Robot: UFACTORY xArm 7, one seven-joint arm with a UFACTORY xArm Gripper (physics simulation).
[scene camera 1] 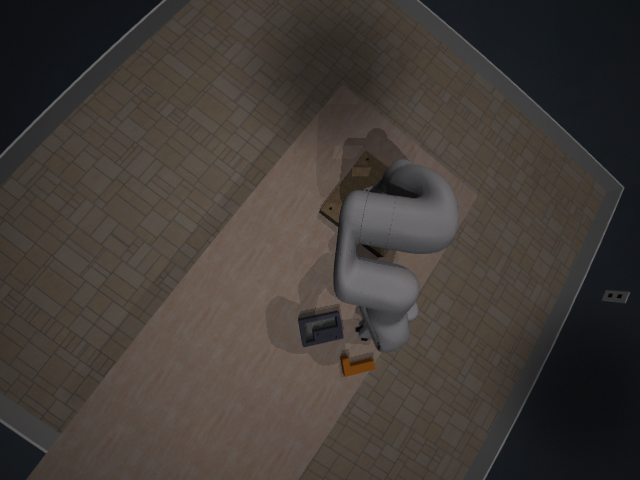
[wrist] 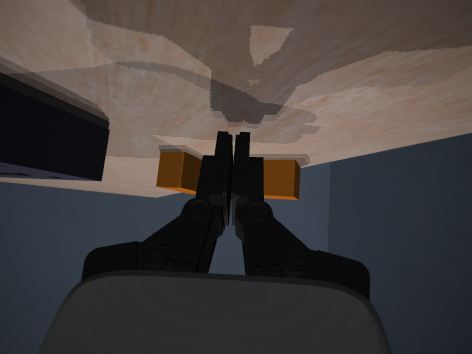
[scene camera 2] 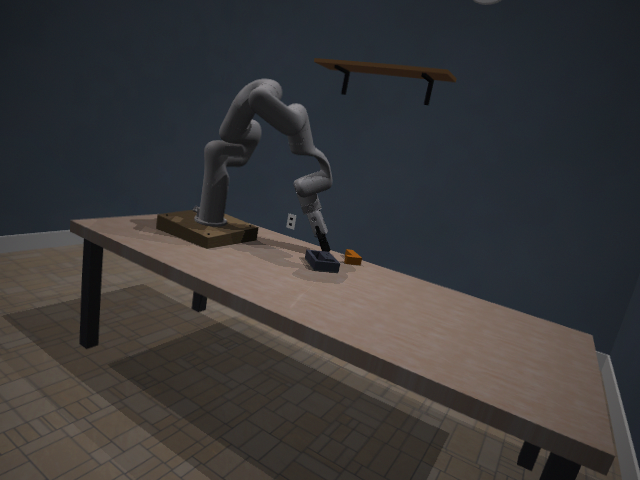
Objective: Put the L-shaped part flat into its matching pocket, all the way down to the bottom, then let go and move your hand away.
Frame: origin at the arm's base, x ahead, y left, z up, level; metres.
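Where they show: gripper, fingertip midpoint: (scene camera 1: 363, 336) (wrist: 234, 150) (scene camera 2: 326, 251); arm's base, origin of the base link: (scene camera 2: 210, 221).
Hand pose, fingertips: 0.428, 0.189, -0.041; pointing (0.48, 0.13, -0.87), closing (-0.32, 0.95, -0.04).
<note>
Each offset is from my fingertips to the top centre of the thing, as dx, dy, dz. Level surfaces: height alone.
The orange L-shaped part {+0.089, +0.023, +0.015} (scene camera 1: 356, 366) (scene camera 2: 352, 257) (wrist: 282, 178) lies flat on the table near its edge, apart from the pocket block. The dark block {+0.040, -0.152, +0.022} (scene camera 1: 336, 336) (scene camera 2: 325, 267) (wrist: 50, 135) with the L-shaped pocket stands beside it; the pocket faces up and is empty in the scene camera 1 view. My gripper (scene camera 1: 361, 334) (scene camera 2: 324, 249) (wrist: 234, 150) is shut with nothing between its fingers. It is tilted, its tips low over the table beside the block. In the wrist view the fingers hide the middle of the orange part, which lies beyond them.
The arm's brown base board (scene camera 1: 330, 210) (scene camera 2: 180, 228) stands on the wooden table {dz -0.015} (scene camera 1: 217, 330) (scene camera 2: 413, 320). The table's edge runs close behind the orange part. A wall shelf (scene camera 2: 385, 67) hangs high above.
</note>
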